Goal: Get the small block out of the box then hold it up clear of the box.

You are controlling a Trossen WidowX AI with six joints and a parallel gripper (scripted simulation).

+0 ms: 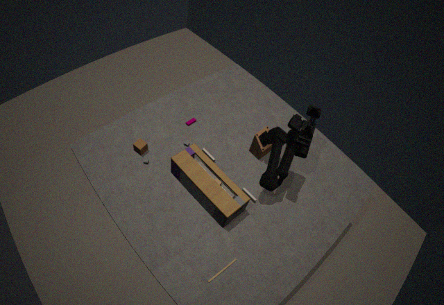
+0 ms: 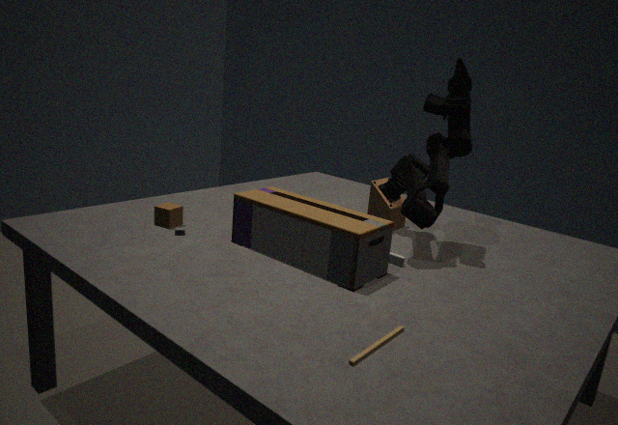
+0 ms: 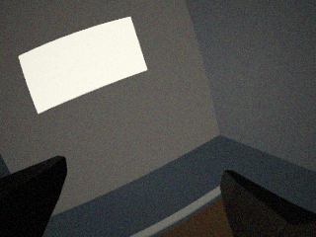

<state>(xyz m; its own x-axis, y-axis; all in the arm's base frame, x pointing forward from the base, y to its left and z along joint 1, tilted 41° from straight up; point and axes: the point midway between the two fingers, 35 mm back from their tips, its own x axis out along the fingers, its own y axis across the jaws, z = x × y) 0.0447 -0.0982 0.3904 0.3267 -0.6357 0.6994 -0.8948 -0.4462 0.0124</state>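
Right now the long box is 43 cm below my gripper tip, 28 cm ahead of it and 20 cm to the right of it. The rest, counted from my gripper tip: magenta piece: 57 cm to the right, 49 cm below, 8 cm ahead; thin wooden stick: 55 cm ahead, 49 cm below, 13 cm to the left; brown cube: 60 cm to the right, 47 cm below, 41 cm ahead.
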